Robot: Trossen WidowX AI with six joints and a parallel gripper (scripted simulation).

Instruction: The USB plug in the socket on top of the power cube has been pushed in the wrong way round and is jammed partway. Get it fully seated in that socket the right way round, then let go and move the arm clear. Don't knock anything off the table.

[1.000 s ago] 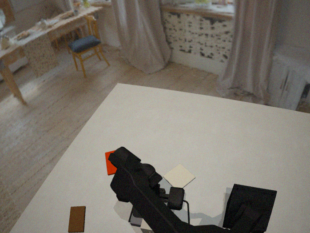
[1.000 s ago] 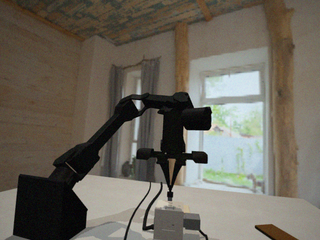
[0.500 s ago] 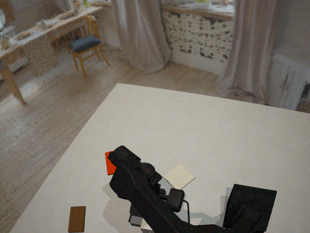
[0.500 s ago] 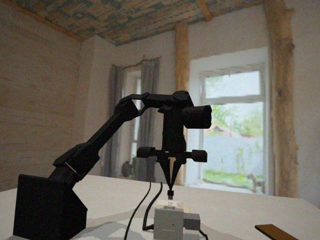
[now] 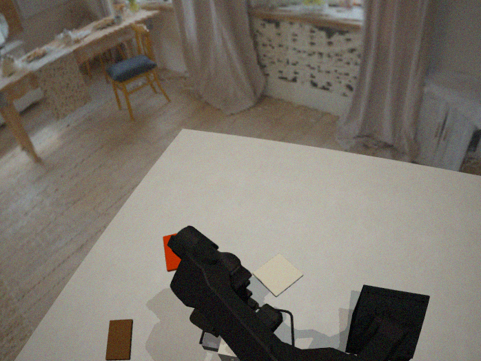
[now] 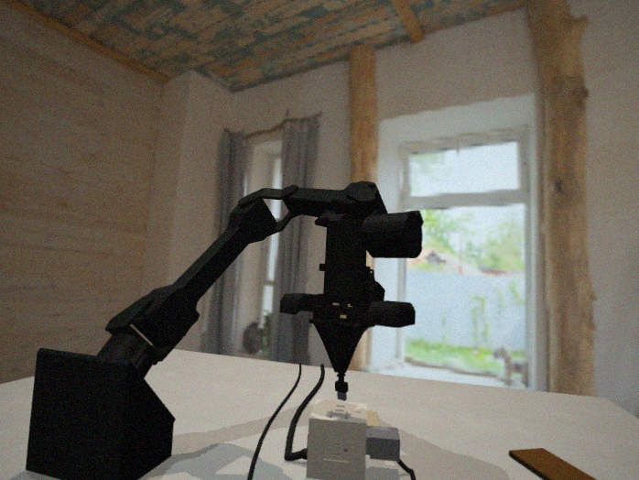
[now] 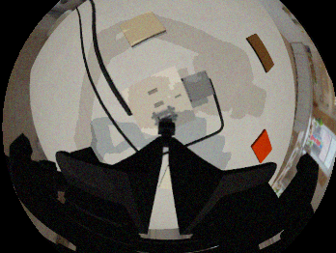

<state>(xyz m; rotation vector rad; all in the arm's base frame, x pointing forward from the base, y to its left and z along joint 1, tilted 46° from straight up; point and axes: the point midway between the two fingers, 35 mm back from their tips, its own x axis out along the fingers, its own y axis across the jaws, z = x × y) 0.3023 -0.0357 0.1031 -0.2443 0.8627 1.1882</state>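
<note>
Right now the black USB plug is 1 cm below my gripper tip. Round my gripper tip: brown card 30 cm ahead, 7 cm to the left, 13 cm below; then orange card 25 cm ahead, 22 cm to the right, 13 cm below.
</note>
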